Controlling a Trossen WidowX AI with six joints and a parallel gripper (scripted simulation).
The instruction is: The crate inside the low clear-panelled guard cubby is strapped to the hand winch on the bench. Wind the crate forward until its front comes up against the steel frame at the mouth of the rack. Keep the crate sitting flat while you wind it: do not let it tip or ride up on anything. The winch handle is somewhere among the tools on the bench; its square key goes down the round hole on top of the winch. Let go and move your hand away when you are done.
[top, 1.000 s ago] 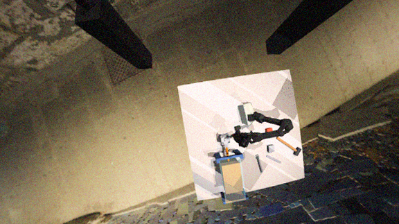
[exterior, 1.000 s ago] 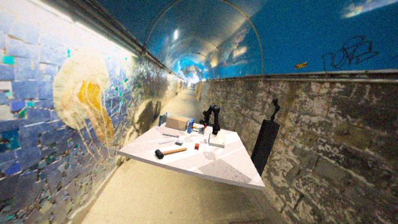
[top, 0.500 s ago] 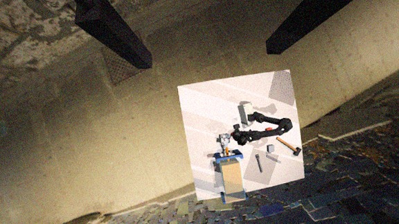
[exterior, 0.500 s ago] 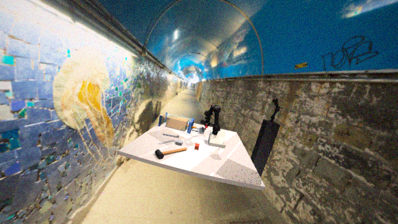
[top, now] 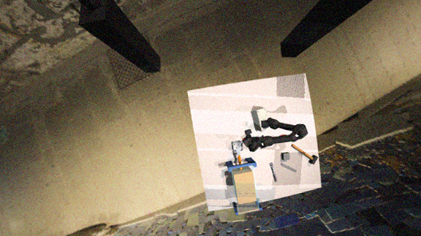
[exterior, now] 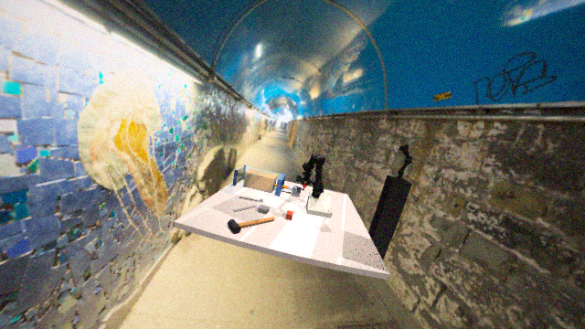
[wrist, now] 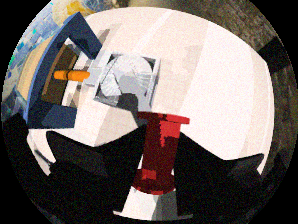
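Right now my gripper tip is 3 cm above the winch handle, 2 cm short of it and 1 cm to the left of it. Also, from my gripper tip: hand winch (10 cm below, 6 cm to the right, 6 cm ahead); blue steel frame (23 cm ahead, 3 cm to the right, 3 cm below); dark red knob (1 cm to the left).
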